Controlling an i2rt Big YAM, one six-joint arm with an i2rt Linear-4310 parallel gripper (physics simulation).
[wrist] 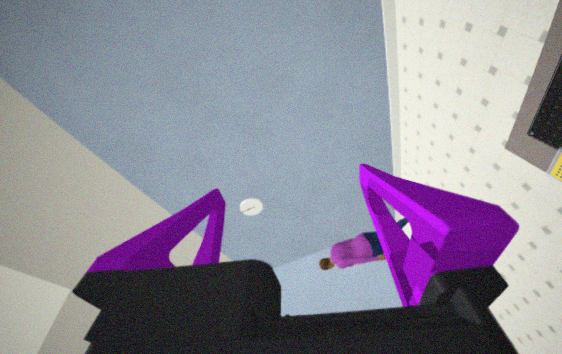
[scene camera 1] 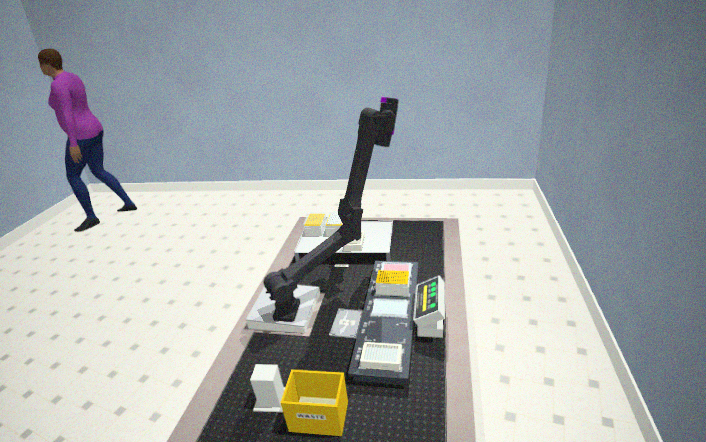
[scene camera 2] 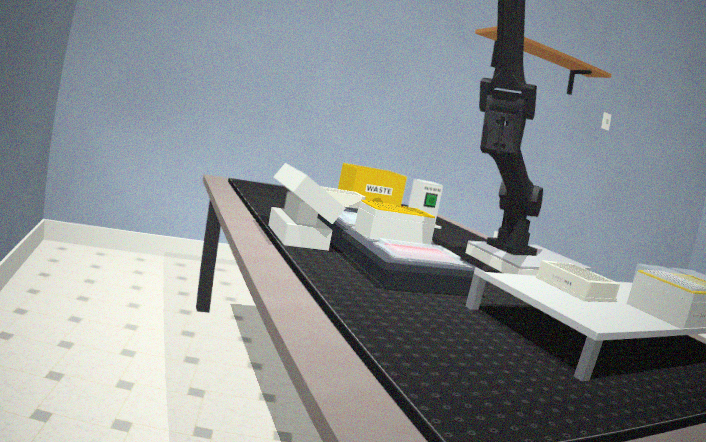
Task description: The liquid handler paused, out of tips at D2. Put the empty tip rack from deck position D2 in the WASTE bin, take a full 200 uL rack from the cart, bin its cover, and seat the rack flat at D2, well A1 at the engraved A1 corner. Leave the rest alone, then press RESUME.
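Places are measured from the arm's base along level axes (x ahead, y left, z up), in centimetres.
Pixels of known places: gripper, fingertip midpoint: (wrist: 287, 184); arm's base, origin of the base link: (scene camera 1: 287, 310) (scene camera 2: 511, 249).
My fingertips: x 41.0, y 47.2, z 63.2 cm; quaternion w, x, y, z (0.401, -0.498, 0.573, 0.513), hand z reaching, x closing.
Observation:
For each thing: its top centre in the pictures, then the offset to it from my fingertips. "spot": a spot on its surface instead.
- yellow WASTE bin, middle of its top: (scene camera 2: 374, 169) (scene camera 1: 312, 387) dx -20.3, dy -91.7, dz -52.7 cm
- pale flat thing, middle of its top: (scene camera 1: 317, 410) dx -20.3, dy -91.7, dz -63.1 cm
- pale rack, middle of its top: (scene camera 2: 338, 191) (scene camera 1: 381, 352) dx -2.1, dy -72.7, dz -58.3 cm
- bluish-white plate, middle of its top: (scene camera 1: 389, 306) dx -0.2, dy -47.9, dz -60.0 cm
- low white cart, middle of its top: (scene camera 2: 622, 299) (scene camera 1: 345, 235) dx -23.6, dy +4.1, dz -59.6 cm
- beige rack, middle of its top: (scene camera 2: 580, 272) (scene camera 1: 354, 238) dx -18.4, dy -2.8, dz -57.0 cm
- green button, surface spot: (scene camera 2: 430, 200) spot: dx -36.2, dy -82.8, dz -58.2 cm
- white box, middle of its top: (scene camera 2: 428, 182) (scene camera 1: 264, 372) dx -36.6, dy -86.5, dz -53.2 cm
- yellow-topped rack, middle of its top: (scene camera 2: 398, 208) (scene camera 1: 392, 276) dx +0.7, dy -35.6, dz -55.4 cm
- pink plate, middle of its top: (scene camera 2: 420, 247) (scene camera 1: 395, 267) dx +1.6, dy -23.2, dz -60.0 cm
- flat grey-white square, surface spot: (scene camera 1: 343, 322) spot: dx -18.0, dy -51.2, dz -65.4 cm
My gripper (scene camera 1: 388, 116) (wrist: 287, 184) is open and empty, raised high above the table. The yellow WASTE bin (scene camera 1: 314, 421) (scene camera 2: 372, 179) stands at the near end; a pale flat thing (scene camera 1: 316, 400) lies inside. On the dark deck (scene camera 1: 379, 376) (scene camera 2: 427, 278), a bare position with corner marks (scene camera 1: 386, 330) lies between a pale rack (scene camera 1: 381, 356) and a bluish-white plate (scene camera 1: 389, 307); its label is unreadable. The low white cart (scene camera 1: 377, 235) (scene camera 2: 599, 318) bears two yellow-topped racks (scene camera 1: 314, 223) (scene camera 1: 333, 223), partly behind the arm, and a beige rack (scene camera 1: 353, 243) (scene camera 2: 577, 281). The green button (scene camera 2: 430, 200) is on a white box (scene camera 1: 266, 386) (scene camera 2: 417, 192).
A yellow-topped rack (scene camera 1: 393, 281) (scene camera 2: 397, 221) and a pink plate (scene camera 1: 397, 267) (scene camera 2: 419, 250) are at the deck's cart end. A tilted console (scene camera 1: 429, 301) (scene camera 2: 307, 195) stands beside the deck. A flat grey-white square (scene camera 1: 343, 322) lies near the arm's base. A person (scene camera 1: 75, 109) (wrist: 352, 251) is left of the table.

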